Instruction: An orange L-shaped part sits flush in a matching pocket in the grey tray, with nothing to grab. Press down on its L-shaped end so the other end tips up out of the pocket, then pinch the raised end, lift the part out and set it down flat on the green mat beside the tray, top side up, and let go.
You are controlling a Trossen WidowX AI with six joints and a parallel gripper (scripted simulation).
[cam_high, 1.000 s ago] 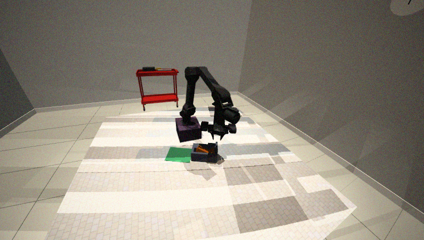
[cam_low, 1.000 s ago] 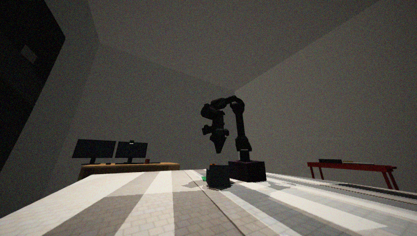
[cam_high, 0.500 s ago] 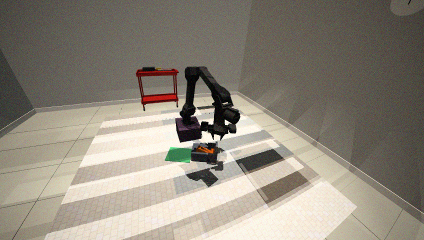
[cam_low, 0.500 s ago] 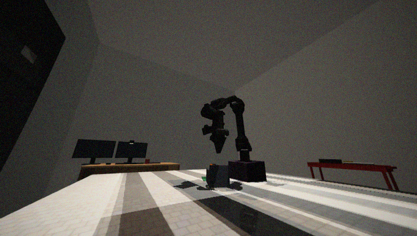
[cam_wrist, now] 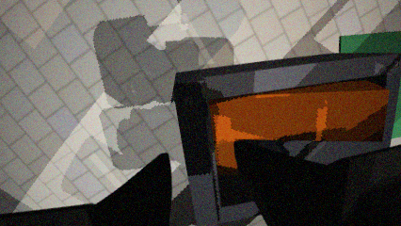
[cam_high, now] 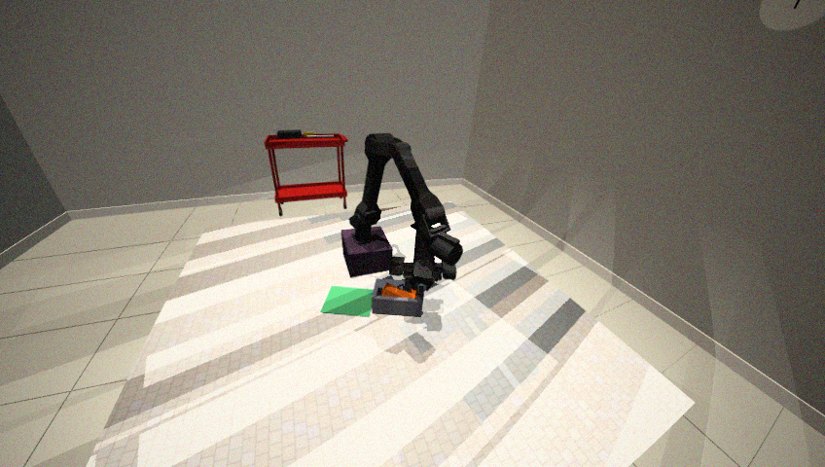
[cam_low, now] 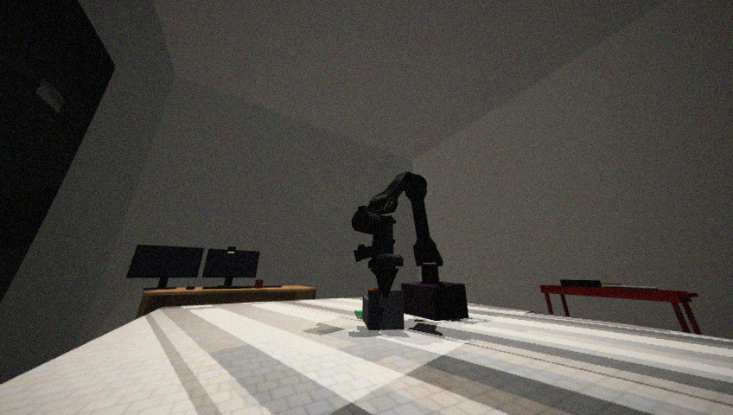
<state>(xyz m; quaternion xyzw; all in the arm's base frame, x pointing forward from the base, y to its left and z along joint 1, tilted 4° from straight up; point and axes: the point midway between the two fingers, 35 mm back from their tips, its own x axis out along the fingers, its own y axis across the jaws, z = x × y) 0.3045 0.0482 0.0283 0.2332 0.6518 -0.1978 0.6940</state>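
Right now my gripper tip is 30 mm past the orange L-shaped part, 30 mm to the left of it and 30 mm above it. The rest, counted from my gripper tip: green mat: 130 mm behind, 180 mm to the right, 90 mm below.
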